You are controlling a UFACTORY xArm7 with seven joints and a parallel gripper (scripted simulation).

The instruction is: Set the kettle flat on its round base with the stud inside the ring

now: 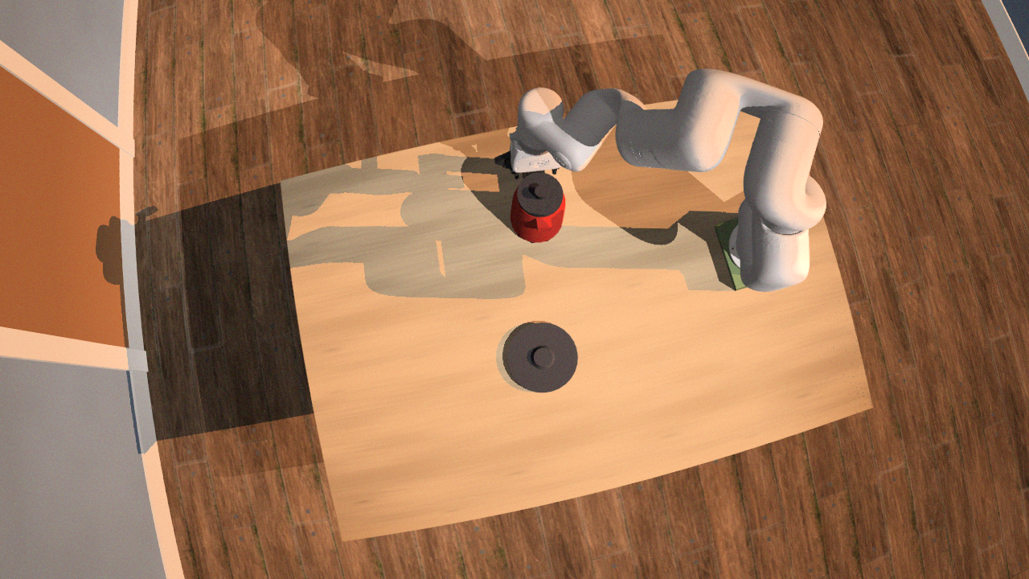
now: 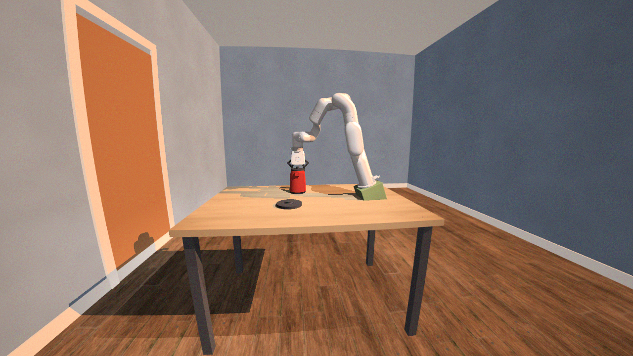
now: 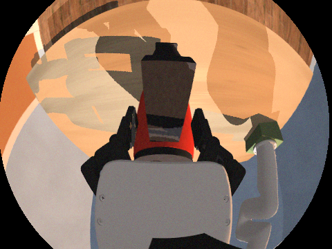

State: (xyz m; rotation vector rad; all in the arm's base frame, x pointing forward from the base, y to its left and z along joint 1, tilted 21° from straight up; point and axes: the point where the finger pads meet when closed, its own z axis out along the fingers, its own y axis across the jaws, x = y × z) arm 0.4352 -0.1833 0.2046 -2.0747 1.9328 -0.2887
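Now: the red kettle 30 mm to the left of my hand and 50 mm below it. Round my hand: dark round base: 380 mm to the left, 130 mm below.
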